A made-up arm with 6 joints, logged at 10 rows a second.
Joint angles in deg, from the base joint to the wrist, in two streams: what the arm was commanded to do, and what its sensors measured. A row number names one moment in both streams.
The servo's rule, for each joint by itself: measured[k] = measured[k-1] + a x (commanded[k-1-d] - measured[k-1]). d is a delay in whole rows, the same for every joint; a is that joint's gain. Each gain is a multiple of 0.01, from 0.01 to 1. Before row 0 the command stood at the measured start. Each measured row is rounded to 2 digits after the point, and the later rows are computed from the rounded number. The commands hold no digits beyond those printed.
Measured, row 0:
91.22, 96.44, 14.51, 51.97, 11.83, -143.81
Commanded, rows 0 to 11:
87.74, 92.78, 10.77, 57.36, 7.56, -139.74
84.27, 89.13, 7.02, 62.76, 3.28, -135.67
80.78, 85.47, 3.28, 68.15, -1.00, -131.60
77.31, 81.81, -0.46, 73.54, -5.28, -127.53
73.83, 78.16, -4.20, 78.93, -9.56, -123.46
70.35, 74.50, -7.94, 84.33, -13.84, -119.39
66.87, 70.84, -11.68, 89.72, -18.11, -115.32
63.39, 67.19, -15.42, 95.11, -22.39, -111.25
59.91, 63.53, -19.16, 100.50, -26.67, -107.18
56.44, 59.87, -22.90, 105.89, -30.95, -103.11
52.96, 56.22, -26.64, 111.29, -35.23, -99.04
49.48, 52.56, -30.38, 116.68, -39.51, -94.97
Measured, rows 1 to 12:
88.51, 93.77, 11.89, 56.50, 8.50, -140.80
85.20, 90.38, 8.48, 61.76, 4.43, -137.00
81.75, 86.80, 4.84, 67.13, 0.19, -133.00
78.29, 83.16, 1.13, 72.51, -4.08, -128.95
74.81, 79.51, -2.60, 77.90, -8.35, -124.89
71.33, 75.85, -6.34, 83.30, -12.63, -120.82
67.85, 72.19, -10.08, 88.69, -16.90, -116.75
64.37, 68.54, -13.82, 94.08, -21.18, -112.68
60.89, 64.88, -17.56, 99.47, -25.46, -108.61
57.42, 61.22, -21.30, 104.86, -29.74, -104.54
53.94, 57.57, -25.04, 110.26, -34.02, -100.47
50.46, 53.91, -28.78, 115.65, -38.30, -96.40
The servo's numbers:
d 0
a 0.78 0.73 0.70 0.84 0.78 0.74

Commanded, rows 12 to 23:
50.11, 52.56, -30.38, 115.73, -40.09, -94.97
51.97, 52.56, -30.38, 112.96, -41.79, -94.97
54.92, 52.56, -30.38, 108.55, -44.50, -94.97
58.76, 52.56, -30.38, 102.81, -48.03, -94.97
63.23, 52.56, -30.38, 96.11, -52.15, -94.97
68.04, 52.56, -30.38, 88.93, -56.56, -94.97
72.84, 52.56, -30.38, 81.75, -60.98, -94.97
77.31, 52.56, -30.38, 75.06, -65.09, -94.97
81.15, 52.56, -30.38, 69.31, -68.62, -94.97
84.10, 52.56, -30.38, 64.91, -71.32, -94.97
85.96, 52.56, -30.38, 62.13, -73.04, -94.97
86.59, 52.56, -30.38, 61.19, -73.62, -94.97
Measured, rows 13 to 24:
50.19, 52.92, -29.90, 115.72, -39.70, -95.34
51.58, 52.66, -30.24, 113.40, -41.33, -95.07
54.19, 52.59, -30.34, 109.33, -43.80, -95.00
57.75, 52.57, -30.37, 103.85, -47.10, -94.98
62.02, 52.56, -30.38, 97.35, -51.04, -94.97
66.72, 52.56, -30.38, 90.28, -55.35, -94.97
71.49, 52.56, -30.38, 83.11, -59.74, -94.97
76.03, 52.56, -30.38, 76.35, -63.91, -94.97
80.02, 52.56, -30.38, 70.44, -67.58, -94.97
83.20, 52.56, -30.38, 65.79, -70.50, -94.97
85.35, 52.56, -30.38, 62.72, -72.48, -94.97
86.32, 52.56, -30.38, 61.43, -73.37, -94.97

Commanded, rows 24 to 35:
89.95, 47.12, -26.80, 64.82, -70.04, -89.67
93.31, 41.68, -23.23, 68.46, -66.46, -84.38
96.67, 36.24, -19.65, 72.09, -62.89, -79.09
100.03, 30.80, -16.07, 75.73, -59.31, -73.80
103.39, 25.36, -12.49, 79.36, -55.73, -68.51
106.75, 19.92, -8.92, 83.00, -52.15, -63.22
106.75, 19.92, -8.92, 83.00, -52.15, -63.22
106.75, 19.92, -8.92, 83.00, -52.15, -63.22
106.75, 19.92, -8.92, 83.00, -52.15, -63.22
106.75, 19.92, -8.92, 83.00, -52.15, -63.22
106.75, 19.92, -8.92, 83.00, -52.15, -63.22
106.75, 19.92, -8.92, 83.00, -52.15, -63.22
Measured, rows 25 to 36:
89.15, 48.59, -27.87, 64.28, -70.77, -91.05
92.39, 43.55, -24.62, 67.79, -67.41, -86.11
95.73, 38.21, -21.14, 71.40, -63.88, -80.92
99.08, 32.80, -17.59, 75.04, -60.32, -75.65
102.44, 27.37, -14.02, 78.67, -56.74, -70.37
105.80, 21.93, -10.45, 82.31, -53.16, -65.08
106.54, 20.46, -9.38, 82.89, -52.37, -63.70
106.70, 20.07, -9.06, 82.98, -52.20, -63.34
106.74, 19.96, -8.96, 83.00, -52.16, -63.25
106.75, 19.93, -8.93, 83.00, -52.15, -63.23
106.75, 19.92, -8.92, 83.00, -52.15, -63.22
106.75, 19.92, -8.92, 83.00, -52.15, -63.22

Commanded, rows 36 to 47:
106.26, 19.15, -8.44, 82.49, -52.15, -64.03
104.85, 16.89, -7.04, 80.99, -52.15, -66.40
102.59, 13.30, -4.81, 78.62, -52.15, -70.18
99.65, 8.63, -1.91, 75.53, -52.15, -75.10
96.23, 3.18, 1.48, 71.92, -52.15, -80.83
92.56, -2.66, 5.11, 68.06, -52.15, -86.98
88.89, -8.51, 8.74, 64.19, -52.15, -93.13
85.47, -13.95, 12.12, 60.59, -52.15, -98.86
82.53, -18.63, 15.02, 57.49, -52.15, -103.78
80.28, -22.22, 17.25, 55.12, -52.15, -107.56
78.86, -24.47, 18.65, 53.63, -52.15, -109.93
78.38, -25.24, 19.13, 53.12, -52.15, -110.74
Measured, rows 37 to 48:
106.37, 19.36, -8.58, 82.57, -52.15, -63.82
105.18, 17.56, -7.50, 81.24, -52.15, -65.73
103.16, 14.45, -5.62, 79.04, -52.15, -69.02
100.42, 10.20, -3.02, 76.09, -52.15, -73.52
97.15, 5.08, 0.13, 72.59, -52.15, -78.93
93.57, -0.57, 3.62, 68.78, -52.15, -84.89
89.92, -6.37, 7.20, 64.92, -52.15, -90.99
86.45, -11.90, 10.64, 61.28, -52.15, -96.81
83.39, -16.81, 13.71, 58.10, -52.15, -101.97
80.96, -20.76, 16.19, 55.60, -52.15, -106.11
79.32, -23.47, 17.91, 53.95, -52.15, -108.94
78.59, -24.76, 18.76, 53.25, -52.15, -110.27

